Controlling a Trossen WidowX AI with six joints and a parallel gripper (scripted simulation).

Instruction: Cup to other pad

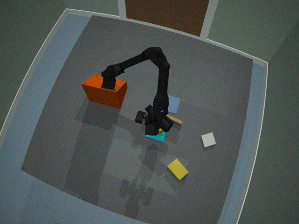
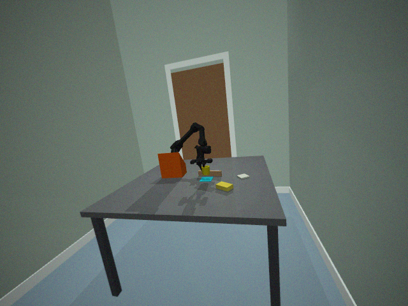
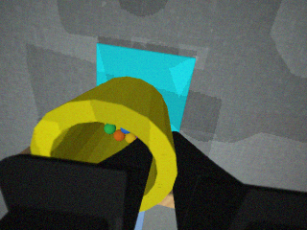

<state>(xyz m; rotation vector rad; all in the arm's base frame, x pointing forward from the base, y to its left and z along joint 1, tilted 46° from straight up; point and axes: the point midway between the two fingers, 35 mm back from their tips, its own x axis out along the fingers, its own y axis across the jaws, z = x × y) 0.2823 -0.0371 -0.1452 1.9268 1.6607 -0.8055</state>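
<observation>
Now: the cyan pad 30 mm ahead of my gripper tip and 90 mm below it. From my gripper tip the other things lie so: yellow block 180 mm ahead, 220 mm to the right, 60 mm below; then wooden bar 50 mm ahead, 90 mm to the left, 70 mm below; then white block 340 mm ahead, 10 mm to the right, 70 mm below.
</observation>
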